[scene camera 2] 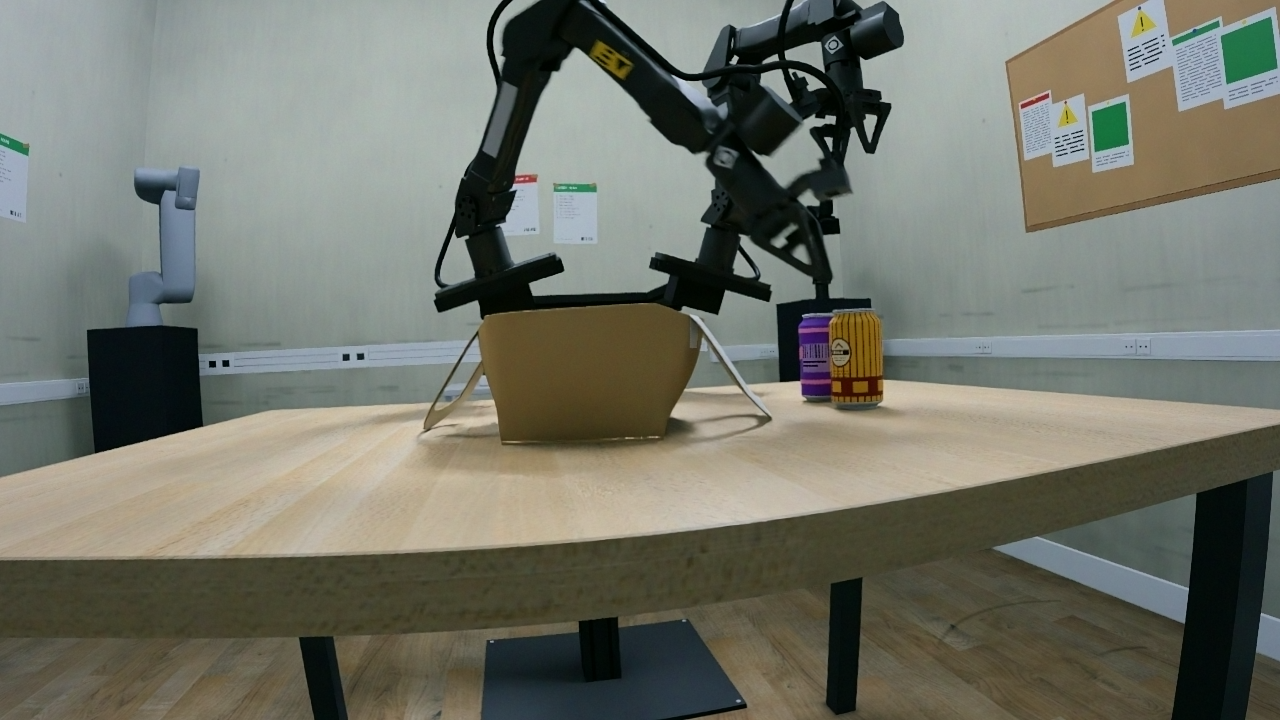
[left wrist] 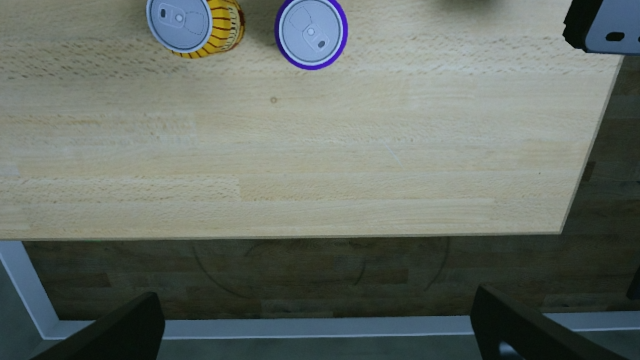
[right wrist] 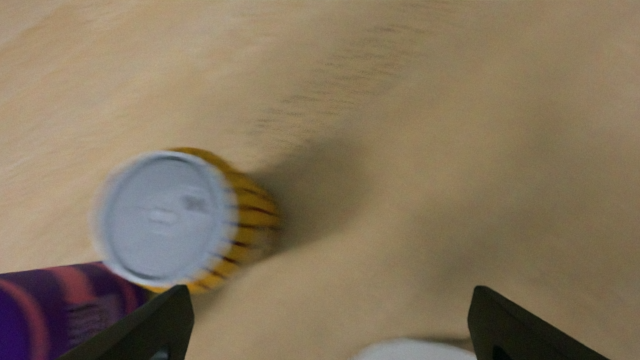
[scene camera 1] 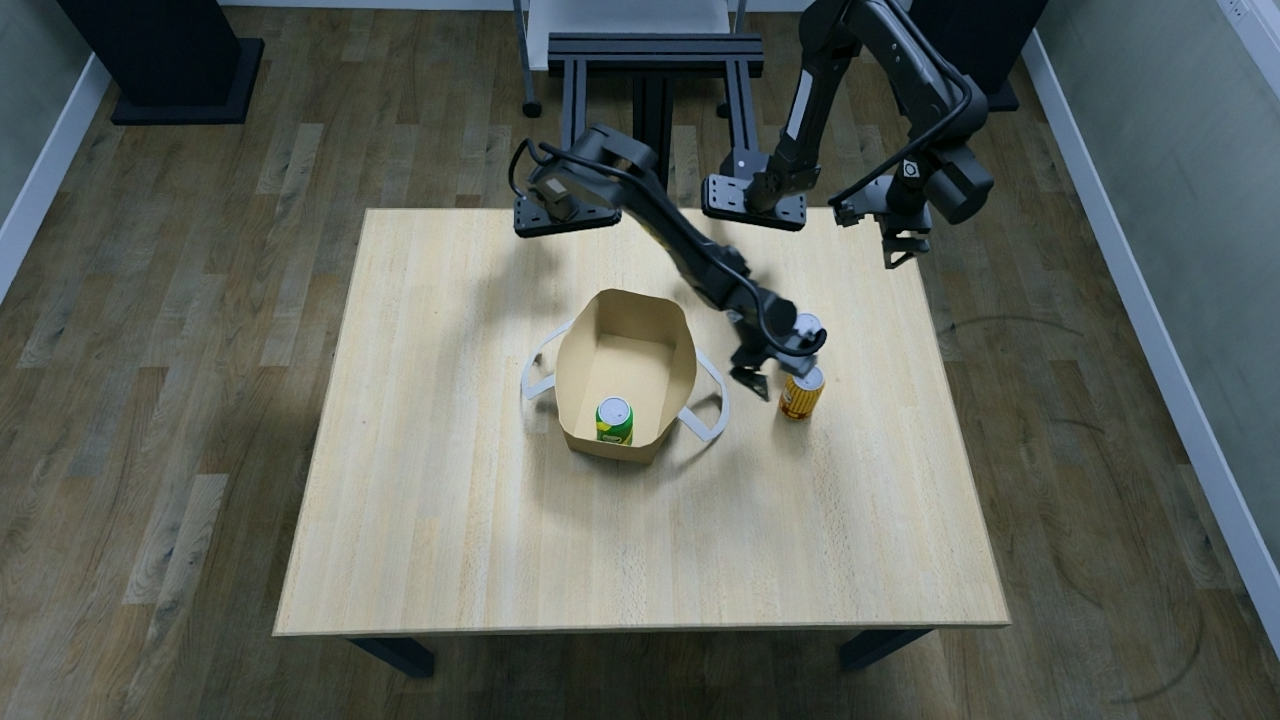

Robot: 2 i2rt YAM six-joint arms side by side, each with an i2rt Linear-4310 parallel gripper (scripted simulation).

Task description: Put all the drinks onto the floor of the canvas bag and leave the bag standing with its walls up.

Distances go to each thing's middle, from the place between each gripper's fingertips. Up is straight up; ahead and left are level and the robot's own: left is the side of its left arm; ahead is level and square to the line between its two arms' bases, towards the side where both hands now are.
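The striped can (scene camera 2: 855,336) has my right gripper (scene camera 2: 825,279) 100 mm above it, 30 mm past it and 60 mm to the right of it. As for the purple can (scene camera 2: 814,345), it is 100 mm below my right hand, 80 mm to the left of it and 140 mm behind it. Going by its middle, the striped can is nearer to my right gripper than to my left hand.
From my left hand (scene camera 1: 883,244), the purple can is 29 cm below and 7 cm to the right. The striped can is 29 cm below that left hand too, and it is 9 cm to the right of the hand and 11 cm ahead of it.
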